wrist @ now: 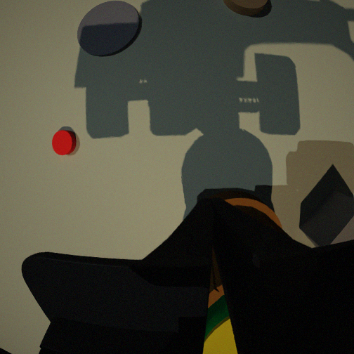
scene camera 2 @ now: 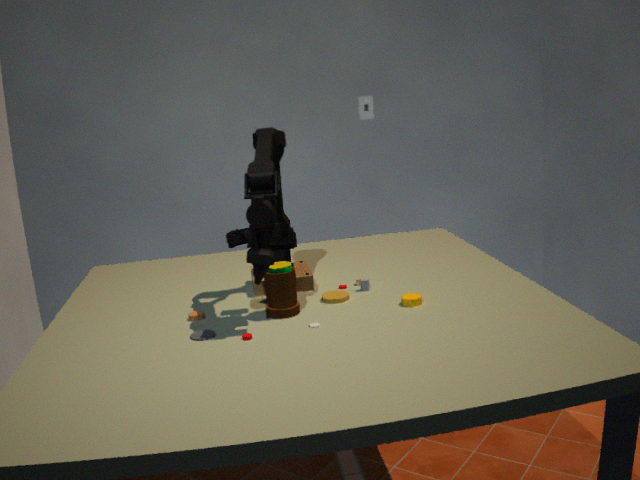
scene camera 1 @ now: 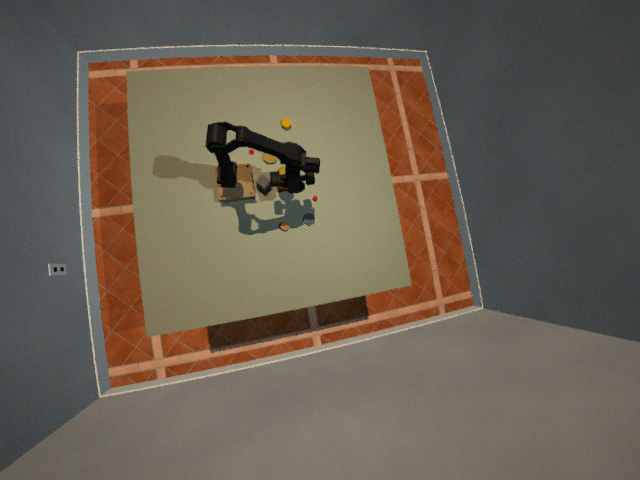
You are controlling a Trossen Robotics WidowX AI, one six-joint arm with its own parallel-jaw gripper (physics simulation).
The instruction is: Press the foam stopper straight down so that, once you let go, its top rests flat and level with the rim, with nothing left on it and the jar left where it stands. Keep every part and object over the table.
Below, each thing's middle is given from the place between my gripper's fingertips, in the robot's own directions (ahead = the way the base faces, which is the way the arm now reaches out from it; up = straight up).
Right now my hand is 3 cm past the brown jar [scene camera 2: 280,279], 5 cm to the right of it and 3 cm above it.
